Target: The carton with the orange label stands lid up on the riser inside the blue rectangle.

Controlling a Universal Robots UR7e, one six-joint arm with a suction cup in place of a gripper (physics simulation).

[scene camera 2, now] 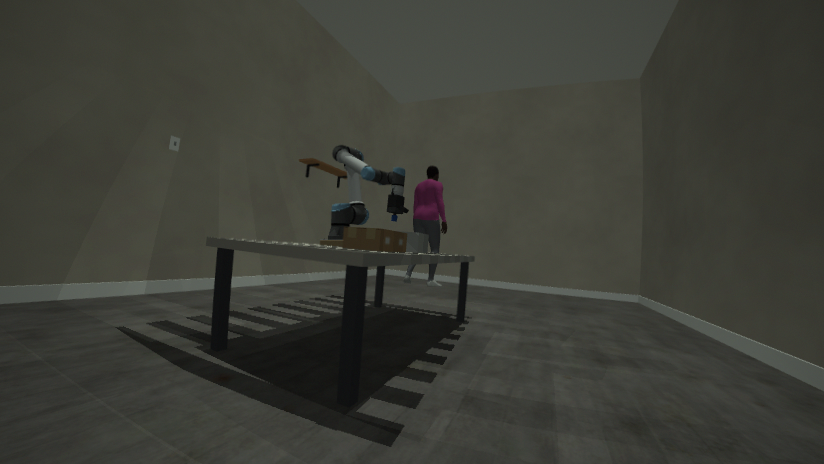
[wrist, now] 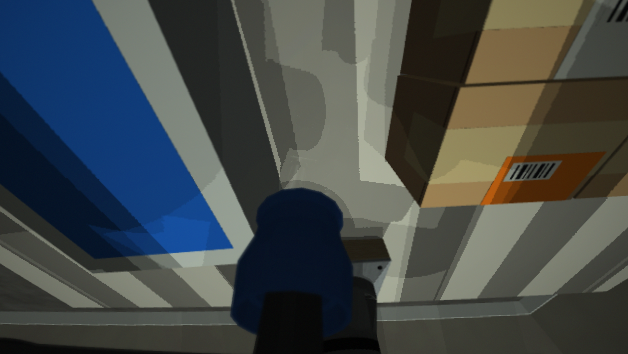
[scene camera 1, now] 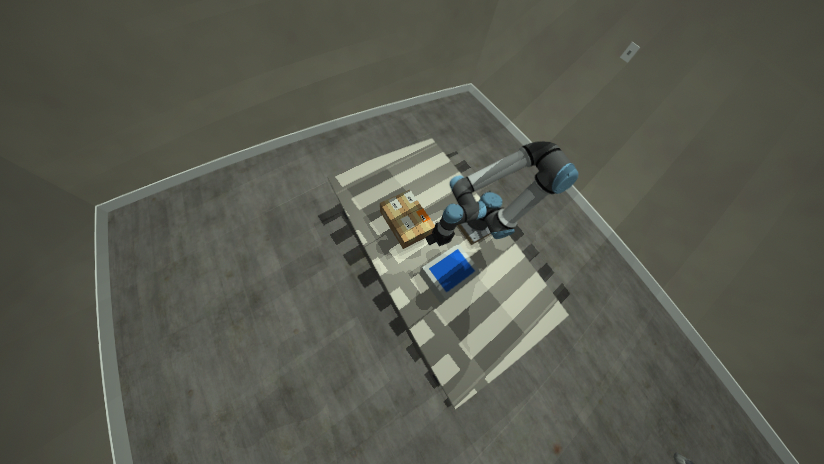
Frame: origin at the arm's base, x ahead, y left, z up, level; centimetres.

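Seen in the pictures: hand at its tool point: [scene camera 2: 394, 221] [wrist: 299, 223]; arm's base at its link origin: [scene camera 2: 340, 239].
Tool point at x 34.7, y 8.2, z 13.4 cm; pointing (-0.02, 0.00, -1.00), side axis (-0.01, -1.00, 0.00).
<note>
Pixels of each thing's top centre, then the offset from my tool point to it.
- carton with the orange label, top centre: [wrist: 527, 154] [scene camera 1: 421, 220] dx +0.9, dy -17.3, dz -7.3 cm
- pale riser at its top centre: [wrist: 79, 166] [scene camera 1: 452, 269] [scene camera 2: 405, 232] dx -1.5, dy +15.7, dz -5.6 cm
- filled blue rectangle at its top centre: [wrist: 79, 166] [scene camera 1: 452, 269] dx -1.5, dy +15.7, dz -5.6 cm
The carton with the orange label [scene camera 1: 427, 223] [wrist: 480, 145] sits lid up in a block of cartons on the table, its orange label facing up. Which carton it is in scene camera 2 I cannot tell. The pale riser [scene camera 1: 435, 282] [scene camera 2: 419, 242] [wrist: 177, 115] stands apart from the cartons. Its top bears the filled blue rectangle [scene camera 1: 452, 269] [wrist: 100, 90], with no carton on it. My blue suction cup [scene camera 2: 394, 217] [wrist: 300, 202] points down with nothing on it and hangs above the table. In scene camera 1 the wrist hides the cup, near the orange-label carton.
Neighbouring cartons [scene camera 1: 394, 212] [scene camera 2: 369, 239] touch the orange-label carton. The robot's base plate [scene camera 1: 473, 235] [wrist: 371, 270] is beside the arm. The table [scene camera 1: 513, 322] [scene camera 2: 288, 249] has striped shadows. A person in pink [scene camera 2: 428, 198] stands beyond the table; a wooden shelf [scene camera 2: 322, 166] is on the wall.
</note>
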